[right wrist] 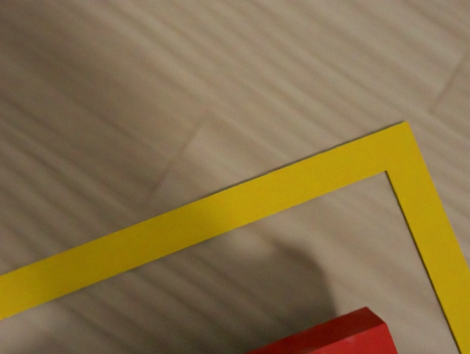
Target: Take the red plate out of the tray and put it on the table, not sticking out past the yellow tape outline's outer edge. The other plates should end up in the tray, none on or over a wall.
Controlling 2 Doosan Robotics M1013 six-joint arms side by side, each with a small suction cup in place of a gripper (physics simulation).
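Places are measured from the left arm's base along level axes (x ahead, y left, z up), in metres.
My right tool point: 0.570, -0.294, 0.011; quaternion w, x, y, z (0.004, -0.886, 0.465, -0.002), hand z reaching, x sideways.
Behind a point stands the place of what it marks, as x, y, z.
The red plate [356,342] @(0.608, -0.298, 0.024) shows in part at the bottom right of the right wrist view: one corner and an edge, with the rest cut off by the frame. It appears raised above the table, with a dark shadow beside it. The part that shows lies within the yellow tape outline [280,187] @(0.631, -0.264, 0.001), whose one corner and two sides are in view. My right suction cup is below the frame; the plate hangs at it. My left suction cup does not show. The tray and the other plates do not show in this view.
The wood-grained table top [280,85] @(0.660, -0.244, 0.000) stretches beyond the tape outline, with broad soft shadows at the left and below the long tape side.
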